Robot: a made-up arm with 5 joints. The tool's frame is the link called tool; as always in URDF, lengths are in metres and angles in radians.
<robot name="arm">
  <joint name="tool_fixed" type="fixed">
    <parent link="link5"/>
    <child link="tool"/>
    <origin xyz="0.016 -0.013 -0.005" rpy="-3.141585 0 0"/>
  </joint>
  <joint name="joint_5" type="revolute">
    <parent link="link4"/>
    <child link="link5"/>
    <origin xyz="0.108 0.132 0.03" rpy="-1.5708 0 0"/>
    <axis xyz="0 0 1"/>
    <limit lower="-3.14" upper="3.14" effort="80" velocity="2.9"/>
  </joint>
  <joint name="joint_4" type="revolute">
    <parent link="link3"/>
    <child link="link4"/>
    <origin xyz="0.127 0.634 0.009"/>
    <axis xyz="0 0 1"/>
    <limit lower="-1.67" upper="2.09" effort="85" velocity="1.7"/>
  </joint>
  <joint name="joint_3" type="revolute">
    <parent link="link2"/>
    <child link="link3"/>
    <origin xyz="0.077 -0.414 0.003"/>
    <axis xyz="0 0 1"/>
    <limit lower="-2.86" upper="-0.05" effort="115" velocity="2"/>
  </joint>
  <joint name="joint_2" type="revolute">
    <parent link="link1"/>
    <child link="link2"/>
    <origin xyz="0.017 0.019 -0.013" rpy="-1.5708 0 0"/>
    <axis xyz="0 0 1"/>
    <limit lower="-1.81" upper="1.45" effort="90" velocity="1.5"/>
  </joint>
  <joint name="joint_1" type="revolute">
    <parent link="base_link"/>
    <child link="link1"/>
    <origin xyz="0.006 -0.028 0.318"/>
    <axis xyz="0 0 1"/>
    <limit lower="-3.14" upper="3.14" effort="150" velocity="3"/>
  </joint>
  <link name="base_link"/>
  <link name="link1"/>
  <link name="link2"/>
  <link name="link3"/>
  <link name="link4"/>
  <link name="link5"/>
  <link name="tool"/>
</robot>
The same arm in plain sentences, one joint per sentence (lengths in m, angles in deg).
The arm has five revolute joints in a row. What follows holds with every joint at zero, and every direction is one of the base frame's.
Joint 1 lies 0.0060 m along +x and 0.0280 m along -y and 0.3180 m along +z from the base frame's origin and rotates about +z, from -179.91 to 179.91 deg.
Joint 2 lies 0.0170 m along +x and 0.0190 m along +y and 0.0130 m along -z from joint 1 and rotates about +y, from -103.71 to 83.08 deg.
Joint 3 lies 0.0770 m along +x and 0.0030 m along +y and 0.4140 m along +z from joint 2 and rotates about +y, from -163.87 to -2.86 deg.
Joint 4 lies 0.1270 m along +x and 0.0090 m along +y and 0.6340 m along -z from joint 3 and rotates about +y, from -95.68 to 119.75 deg.
Joint 5 lies 0.1080 m along +x and 0.0300 m along +y and 0.1320 m along -z from joint 4 and rotates about -z, from -179.91 to 179.91 deg.
The tool frame, which is the frame that the pose is given for, lies 0.0160 m along +x and 0.0130 m along +y and 0.0050 m along +z from joint 5; its axes are the base frame's turned by roll 0.00, pitch 0.00 and yaw 0.00 deg (as in URDF: about the fixed x, then y, then z).

